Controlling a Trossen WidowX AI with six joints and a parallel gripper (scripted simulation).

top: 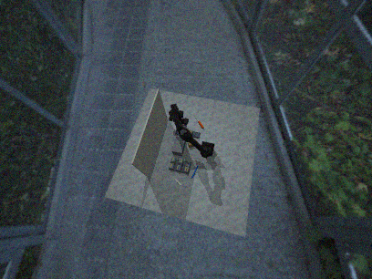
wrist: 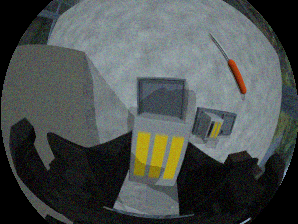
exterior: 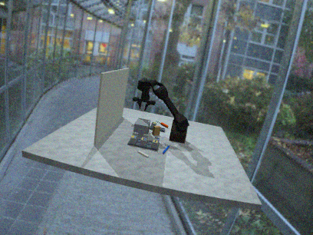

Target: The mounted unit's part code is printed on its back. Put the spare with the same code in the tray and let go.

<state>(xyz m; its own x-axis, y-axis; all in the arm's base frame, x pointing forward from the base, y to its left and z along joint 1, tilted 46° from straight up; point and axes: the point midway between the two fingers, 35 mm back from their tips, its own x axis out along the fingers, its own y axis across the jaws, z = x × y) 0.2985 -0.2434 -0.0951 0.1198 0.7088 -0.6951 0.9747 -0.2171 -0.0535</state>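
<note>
Now: gripper tip 1 cm past the grey square tray, 1 cm to the right of it and 12 cm above it. The rest, counted from my gripper tip: tall white panel 22 cm ahead, 19 cm to the left, 10 cm above; then blue pen 20 cm behind, 44 cm to the left, 12 cm below.
</note>
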